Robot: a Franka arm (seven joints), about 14 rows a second.
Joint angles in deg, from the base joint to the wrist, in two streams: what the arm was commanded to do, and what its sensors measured. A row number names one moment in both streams.
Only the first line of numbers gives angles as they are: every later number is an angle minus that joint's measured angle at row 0.
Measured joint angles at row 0:
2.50 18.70 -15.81 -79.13 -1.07 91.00 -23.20
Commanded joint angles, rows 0 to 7:
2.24 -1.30 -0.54 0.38 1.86 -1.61 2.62
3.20 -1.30 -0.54 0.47 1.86 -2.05 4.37
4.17 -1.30 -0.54 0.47 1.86 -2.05 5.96
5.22 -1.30 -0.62 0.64 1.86 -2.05 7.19
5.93 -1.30 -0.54 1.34 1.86 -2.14 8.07
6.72 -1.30 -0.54 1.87 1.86 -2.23 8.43
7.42 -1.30 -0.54 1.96 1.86 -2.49 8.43
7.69 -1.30 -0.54 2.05 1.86 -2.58 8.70
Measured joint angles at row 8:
6.87 -1.01 0.06 0.82 0.00 -1.13 7.10
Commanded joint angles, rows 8 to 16:
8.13 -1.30 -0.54 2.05 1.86 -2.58 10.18
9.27 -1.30 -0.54 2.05 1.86 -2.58 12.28
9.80 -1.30 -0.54 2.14 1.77 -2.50 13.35
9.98 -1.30 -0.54 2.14 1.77 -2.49 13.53
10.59 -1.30 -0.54 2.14 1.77 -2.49 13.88
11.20 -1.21 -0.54 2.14 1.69 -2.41 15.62
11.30 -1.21 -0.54 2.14 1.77 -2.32 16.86
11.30 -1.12 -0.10 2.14 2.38 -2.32 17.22
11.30 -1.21 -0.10 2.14 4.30 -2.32 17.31
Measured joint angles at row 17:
11.09 -1.01 0.13 1.25 0.58 -1.31 15.53
